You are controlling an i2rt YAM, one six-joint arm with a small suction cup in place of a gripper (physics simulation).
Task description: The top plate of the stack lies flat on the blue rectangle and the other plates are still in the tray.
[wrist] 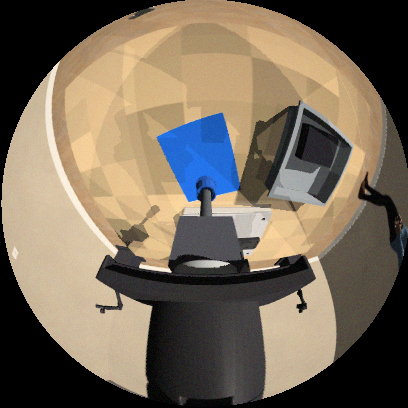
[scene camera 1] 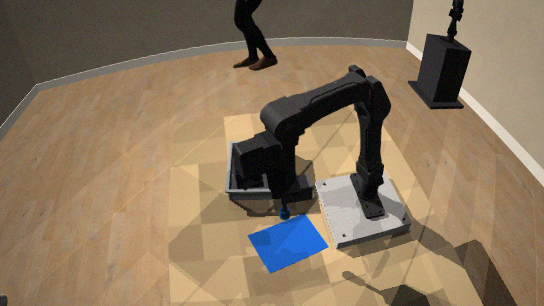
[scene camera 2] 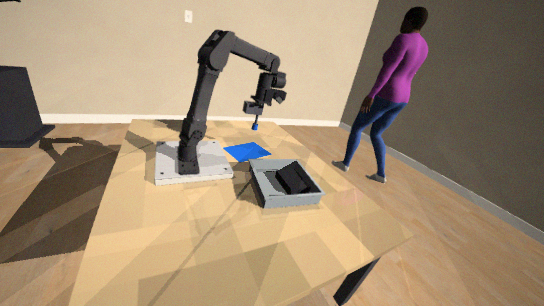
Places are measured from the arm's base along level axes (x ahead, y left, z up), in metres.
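Pixels of known places: end effector, tool point: [wrist: 205, 184] [scene camera 1: 284, 215] [scene camera 2: 254, 129]; arm's base, origin of the base link: [scene camera 1: 366, 194] [scene camera 2: 187, 159].
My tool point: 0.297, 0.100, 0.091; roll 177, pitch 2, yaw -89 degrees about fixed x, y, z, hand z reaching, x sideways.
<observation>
For each thing: its top centre in the pictures, then the offset to it from my tool point, as dx, dy, dz. "spot": a spot on its surface instead. Level surfaces: height alone.
- grey tray, middle of its top: [wrist: 321, 166] [scene camera 1: 260, 164] [scene camera 2: 284, 175] +0.034, -0.280, -0.072
- blue rectangle, surface spot: [wrist: 200, 150] spot: +0.019, +0.016, -0.121
- table, its level: dz -0.122
The dark stack of plates [scene camera 2: 295, 179] [wrist: 318, 145] is in the grey tray [scene camera 1: 250, 194] [scene camera 2: 292, 201] [wrist: 287, 155]. In scene camera 2 its outline looks uneven; I cannot tell tilt from shadow, or count the plates. The arm hides much of it in scene camera 1. The blue rectangle [scene camera 1: 300, 240] [scene camera 2: 247, 151] [wrist: 200, 150] lies on the table beside the tray. It has darker patches that look like shadow, and no dark plate shows on it. My suction cup [scene camera 1: 284, 213] [scene camera 2: 255, 127] [wrist: 205, 187] hangs above the table near the rectangle, open, with no plate on it.
The arm's pale base plate [scene camera 1: 330, 210] [scene camera 2: 167, 175] [wrist: 255, 220] stands beside the rectangle and the tray. A person [scene camera 2: 405, 70] stands on the floor beyond the table [scene camera 2: 200, 250]. A dark pedestal [scene camera 1: 442, 70] stands by the wall.
</observation>
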